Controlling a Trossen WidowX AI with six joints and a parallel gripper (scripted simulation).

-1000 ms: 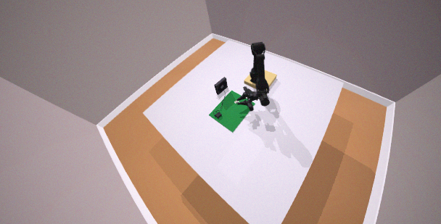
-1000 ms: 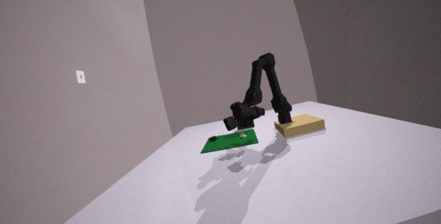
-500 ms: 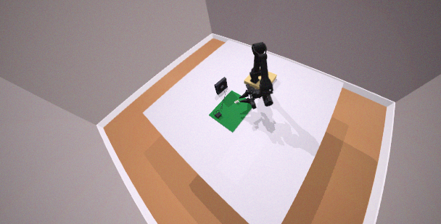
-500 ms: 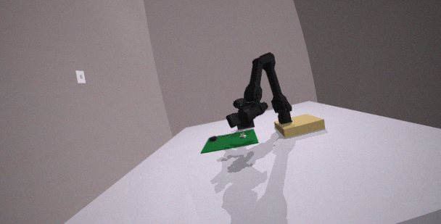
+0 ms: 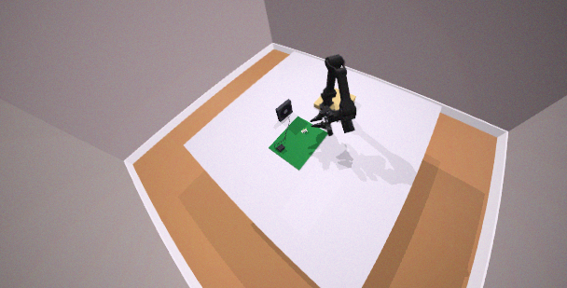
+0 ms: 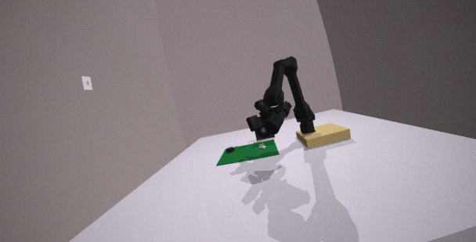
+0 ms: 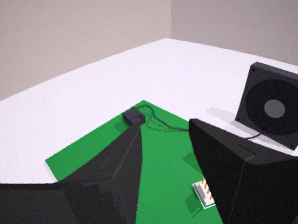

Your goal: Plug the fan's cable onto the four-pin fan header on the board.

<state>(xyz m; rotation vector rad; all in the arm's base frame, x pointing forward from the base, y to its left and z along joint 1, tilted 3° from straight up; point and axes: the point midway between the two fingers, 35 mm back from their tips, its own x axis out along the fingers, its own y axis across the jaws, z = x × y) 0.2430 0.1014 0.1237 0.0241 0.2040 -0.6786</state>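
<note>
Now: gripper tip 170 mm short of the black fan plug, 90 mm to the left of it and 140 mm above it. Round my gripper tip: green board 60 mm ahead, 50 mm to the right, 170 mm below; black fan 30 mm behind, 240 mm to the right, 100 mm below; white four-pin fan header 10 mm behind, 60 mm to the right, 160 mm below.
</note>
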